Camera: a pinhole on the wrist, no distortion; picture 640 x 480 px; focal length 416.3 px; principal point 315.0 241.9 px. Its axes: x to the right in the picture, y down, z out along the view. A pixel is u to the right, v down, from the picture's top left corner.
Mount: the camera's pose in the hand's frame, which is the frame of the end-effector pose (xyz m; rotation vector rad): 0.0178 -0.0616 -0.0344 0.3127 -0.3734 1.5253
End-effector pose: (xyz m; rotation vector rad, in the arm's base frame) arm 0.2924 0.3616 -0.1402 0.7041 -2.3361 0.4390
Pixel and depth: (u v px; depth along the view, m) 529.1 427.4 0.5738
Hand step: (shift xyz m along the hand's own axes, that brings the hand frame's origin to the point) -0.2588 -0.0312 0.6014
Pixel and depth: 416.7 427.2 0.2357
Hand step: -0.0963 -0.1067 0.1998
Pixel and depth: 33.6 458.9 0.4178
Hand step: -0.2196 -0.4889 0.2163
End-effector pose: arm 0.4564 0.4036 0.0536 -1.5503 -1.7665 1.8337
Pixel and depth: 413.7 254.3 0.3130
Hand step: -0.0038 -0.1269 0.2800
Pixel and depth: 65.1 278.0 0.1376
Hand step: -0.0006 -0.1944 0.0546
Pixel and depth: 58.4 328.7 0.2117
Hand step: -0.0362 -0.2684 0.1002
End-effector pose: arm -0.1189 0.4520 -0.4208 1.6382 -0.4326 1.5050
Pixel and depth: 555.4 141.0 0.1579
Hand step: 0.0503 -0.0470 0.1485
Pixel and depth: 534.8 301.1 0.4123
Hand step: -0.0559 -0.0379 0.4291
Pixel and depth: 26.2 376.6 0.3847
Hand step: -0.1249 -0.4631 0.1961
